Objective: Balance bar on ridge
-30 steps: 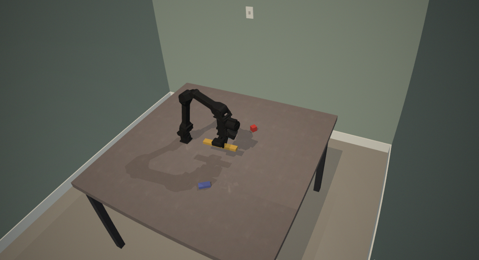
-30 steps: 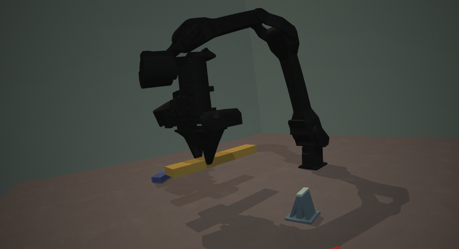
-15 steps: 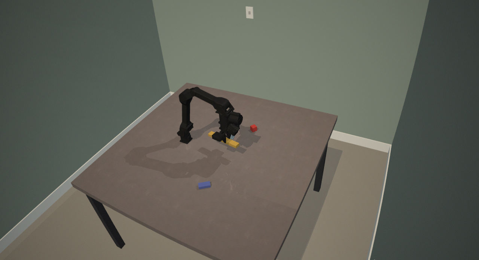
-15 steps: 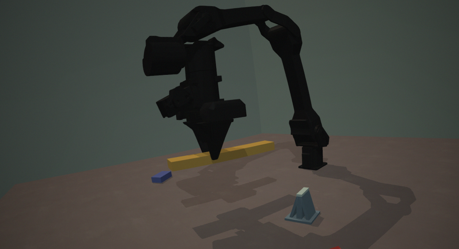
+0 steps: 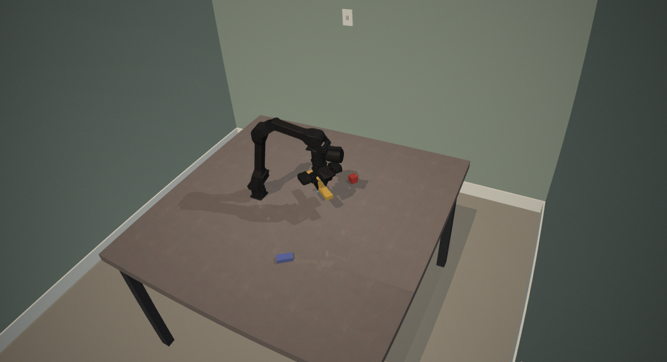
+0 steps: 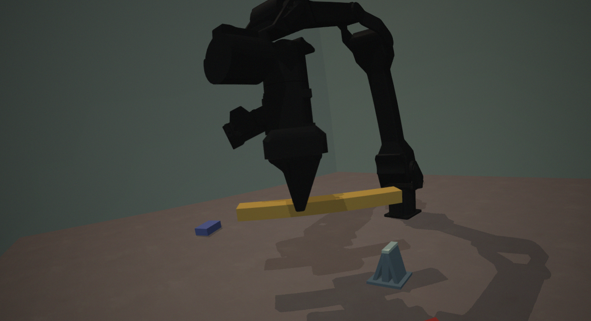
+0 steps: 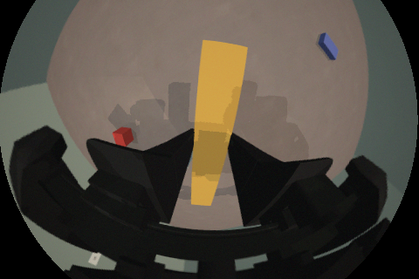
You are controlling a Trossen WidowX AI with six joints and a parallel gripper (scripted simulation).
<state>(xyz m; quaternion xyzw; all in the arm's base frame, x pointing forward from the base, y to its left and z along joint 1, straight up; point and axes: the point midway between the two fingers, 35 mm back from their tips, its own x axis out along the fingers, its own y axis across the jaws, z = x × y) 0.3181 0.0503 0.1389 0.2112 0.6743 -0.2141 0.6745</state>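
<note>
My gripper tip is now 2 cm to the right of the yellow bar and 2 cm past it. The rest, counted from my gripper tip: blue block 34 cm to the right, 10 cm below, 1 cm ahead; then red cube 22 cm to the left, 9 cm below, 5 cm ahead.
</note>
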